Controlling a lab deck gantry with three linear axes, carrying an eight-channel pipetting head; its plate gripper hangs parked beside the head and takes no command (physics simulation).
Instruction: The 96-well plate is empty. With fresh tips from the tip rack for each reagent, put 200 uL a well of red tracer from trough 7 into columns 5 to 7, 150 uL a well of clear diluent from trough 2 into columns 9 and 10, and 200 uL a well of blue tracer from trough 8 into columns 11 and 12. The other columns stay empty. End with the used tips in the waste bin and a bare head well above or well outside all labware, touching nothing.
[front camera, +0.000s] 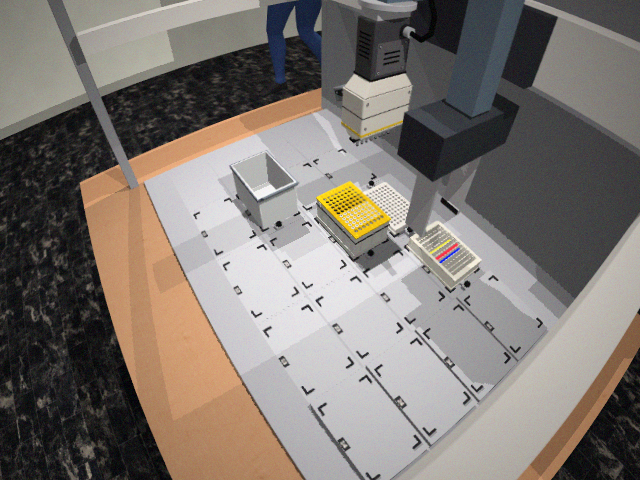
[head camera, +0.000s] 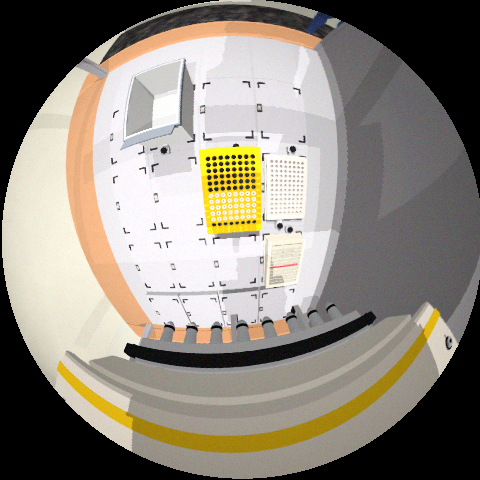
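The pipetting head (front camera: 377, 111) (head camera: 250, 425) hangs high over the far part of the deck. Its short nozzles (front camera: 372, 138) (head camera: 242, 331) are bare and touch nothing. A small dark part of the parked plate gripper (front camera: 338, 91) shows beside the head; its fingers cannot be made out. The yellow tip rack (front camera: 338, 232) (head camera: 230, 151) has white tips in several columns and dark empty holes in the others. The white 96-well plate (front camera: 390, 206) (head camera: 285, 216) shows no colour in its wells. The trough rack (front camera: 431, 268) (head camera: 267, 260) shows yellow, red and blue strips in the front view.
The open waste bin (front camera: 273, 209) (head camera: 187, 100) stands left of the tip rack in the front view; its contents cannot be made out. A dark block on a blue-grey column (front camera: 478, 56) hangs in front of the right side of the deck in the front view.
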